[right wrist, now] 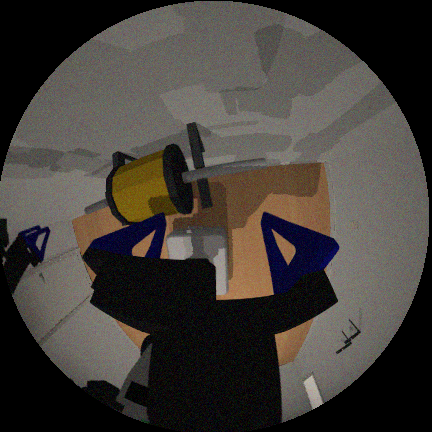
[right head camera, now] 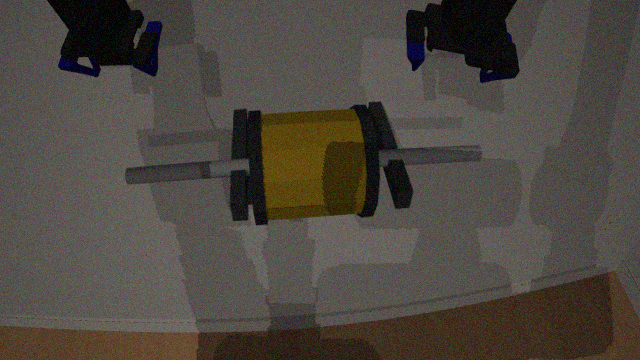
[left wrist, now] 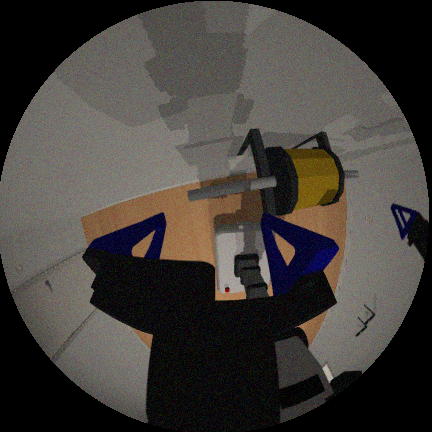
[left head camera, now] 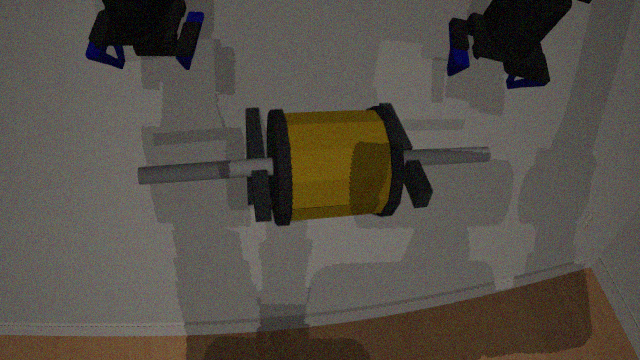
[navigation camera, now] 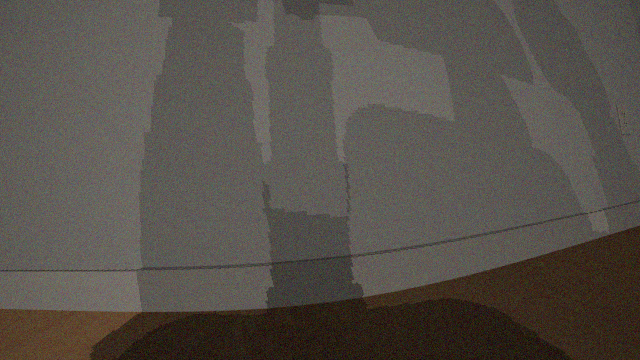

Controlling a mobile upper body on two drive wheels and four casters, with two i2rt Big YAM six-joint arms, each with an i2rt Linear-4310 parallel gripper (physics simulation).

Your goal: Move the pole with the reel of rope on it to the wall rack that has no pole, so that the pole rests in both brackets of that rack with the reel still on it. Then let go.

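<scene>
A grey pole carries the yellow reel. The pole lies across two dark wall brackets, with the reel between them and both ends sticking out. My left gripper is open and empty, above the pole's left end in the head views. My right gripper is open and empty, above its right end. The rack without a pole shows small at lower right in both wrist views.
The wall behind the reel bears broad shadows. It meets the wooden floor below. A side wall stands at the right. My pale base is below the grippers in the wrist views.
</scene>
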